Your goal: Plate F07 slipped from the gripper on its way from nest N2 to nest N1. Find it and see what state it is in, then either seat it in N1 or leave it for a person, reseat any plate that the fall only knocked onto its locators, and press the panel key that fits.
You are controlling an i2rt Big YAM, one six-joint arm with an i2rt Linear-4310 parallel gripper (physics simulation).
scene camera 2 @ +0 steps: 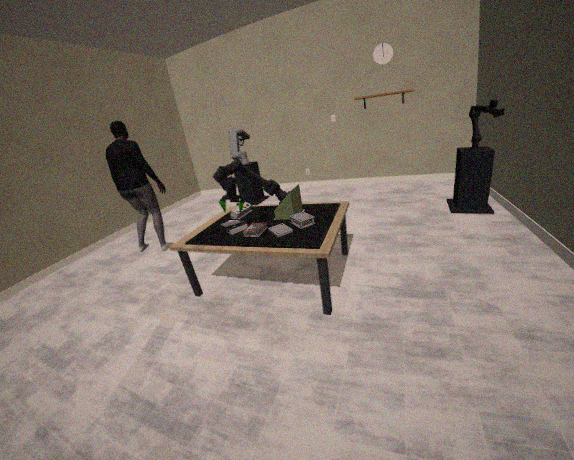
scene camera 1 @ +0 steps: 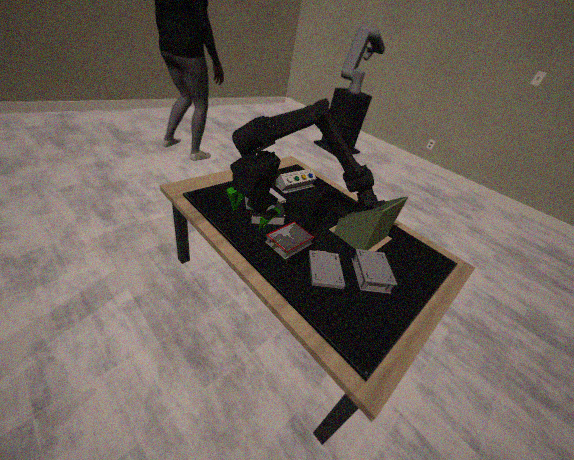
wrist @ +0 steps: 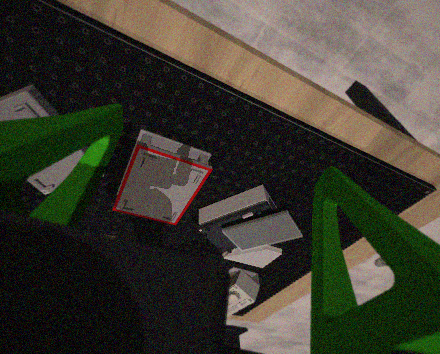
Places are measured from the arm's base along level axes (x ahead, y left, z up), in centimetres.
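Where they show: gripper, fingertip midpoint: (scene camera 2: 232, 212) (scene camera 1: 247, 219) (wrist: 226, 147); arm's base, link origin: (scene camera 2: 285, 198) (scene camera 1: 369, 208).
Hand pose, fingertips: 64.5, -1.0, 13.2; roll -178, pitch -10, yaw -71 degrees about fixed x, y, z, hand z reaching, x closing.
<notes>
Each offset is from my fingertips to the top centre of the thing, as dx, dy, dz.
My gripper (scene camera 1: 252, 207) (scene camera 2: 232, 205) (wrist: 226, 147) is open and empty, above the table's panel-side end. A red-edged plate {-27.1, -7.2, -21.5} (scene camera 1: 290, 236) (scene camera 2: 256, 229) (wrist: 162, 185) lies on a grey base, with a shadow across it. Beside it, a grey block (scene camera 1: 268, 219) (wrist: 235, 207) and a tilted grey slab {-24.7, -27.3, -18.0} (wrist: 263, 230) stand close together, a white piece {-40.3, -38.7, -24.7} (wrist: 255, 256) below the slab. One grey plate {-30.2, +11.6, -23.4} (scene camera 1: 326, 269) (scene camera 2: 281, 230) (wrist: 56, 172) lies low; another {-45.0, +22.5, -19.9} (scene camera 1: 374, 267) (scene camera 2: 302, 219) sits higher on its base. The key panel {-60.2, -43.5, -17.7} (scene camera 1: 296, 180) (wrist: 243, 291) is partly hidden in the wrist view. Plate labels are unreadable.
A green wedge-shaped screen (scene camera 1: 370, 225) (scene camera 2: 289, 205) stands near my arm's base. The wooden table edge (scene camera 1: 295, 327) (scene camera 2: 250, 250) surrounds the black mat. A person (scene camera 1: 182, 55) (scene camera 2: 132, 170) stands beyond the table. A grey arm (scene camera 1: 356, 55) on a black pedestal (scene camera 1: 350, 117) stands behind it.
</notes>
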